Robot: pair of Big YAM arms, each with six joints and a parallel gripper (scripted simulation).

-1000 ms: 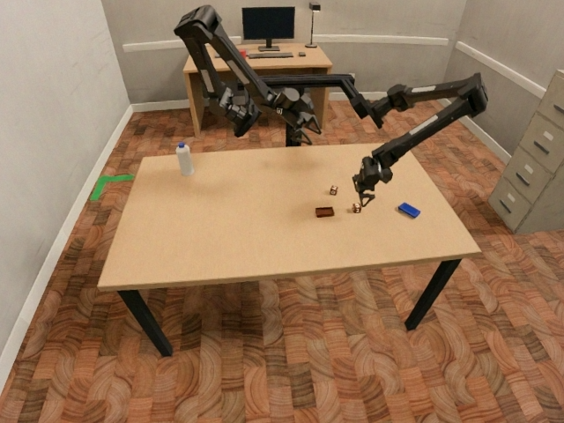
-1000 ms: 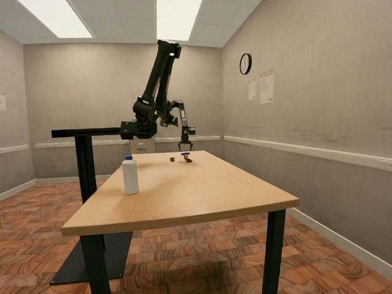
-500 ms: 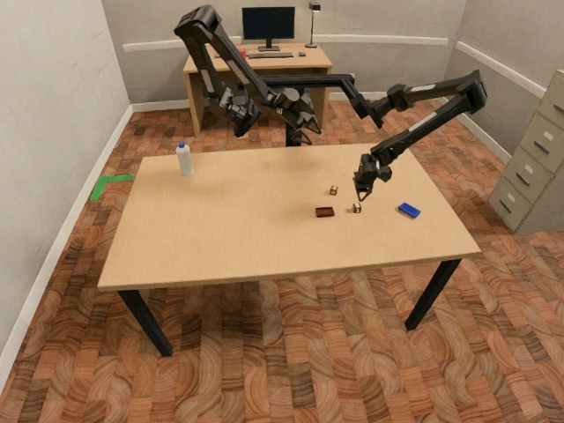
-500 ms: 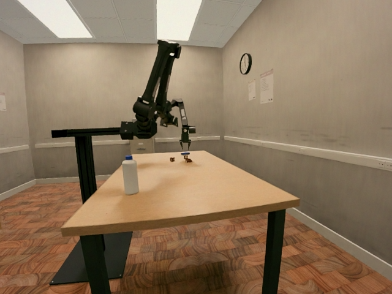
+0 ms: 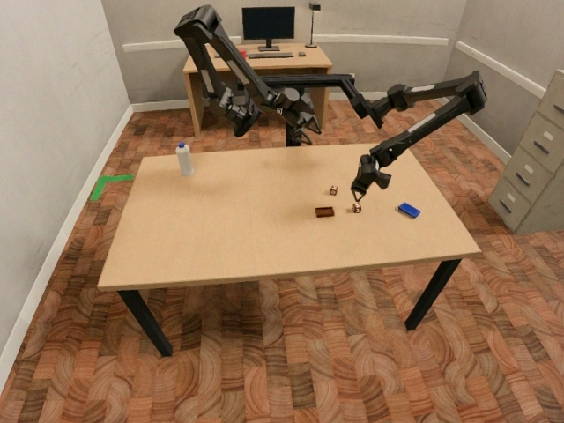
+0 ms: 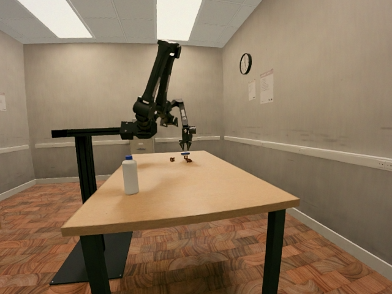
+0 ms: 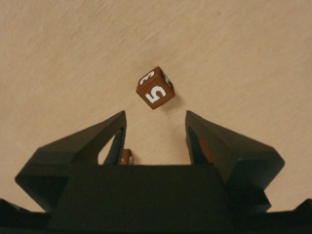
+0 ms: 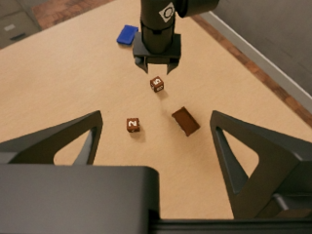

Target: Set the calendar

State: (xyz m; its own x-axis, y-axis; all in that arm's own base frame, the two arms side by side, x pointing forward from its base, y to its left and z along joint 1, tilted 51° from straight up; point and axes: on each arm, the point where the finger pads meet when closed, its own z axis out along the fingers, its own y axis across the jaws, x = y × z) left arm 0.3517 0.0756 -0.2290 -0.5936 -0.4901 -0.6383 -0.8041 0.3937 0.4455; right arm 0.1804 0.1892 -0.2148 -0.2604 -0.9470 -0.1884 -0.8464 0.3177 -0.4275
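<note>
Right now the brown calendar tray is 10 mm behind my left hand, 140 mm to the right of it and 70 mm below it. Round my left hand: flat blue block 40 mm ahead, 240 mm to the left, 70 mm below.
</note>
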